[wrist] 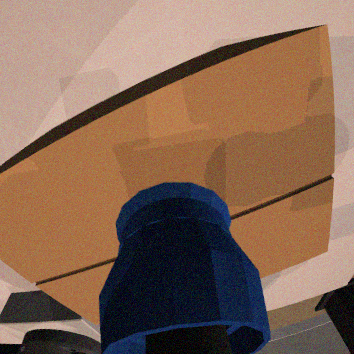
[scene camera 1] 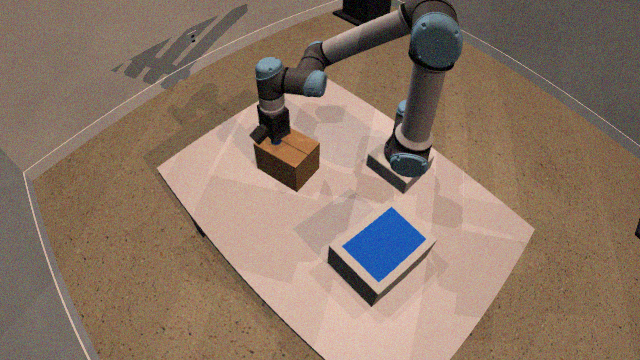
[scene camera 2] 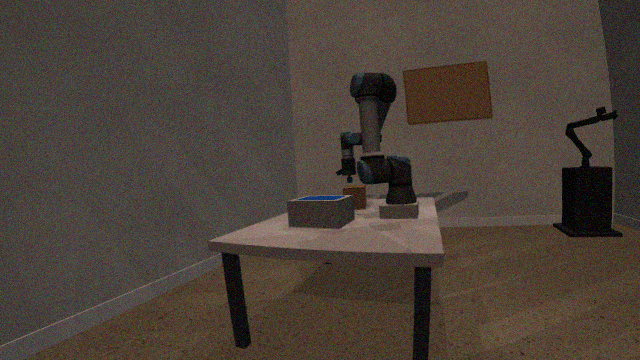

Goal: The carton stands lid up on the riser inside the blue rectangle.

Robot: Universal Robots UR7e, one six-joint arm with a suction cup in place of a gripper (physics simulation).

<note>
The suction cup carries nothing. The cup hangs 10 cm from the middle of a brown carton, above it.
</note>
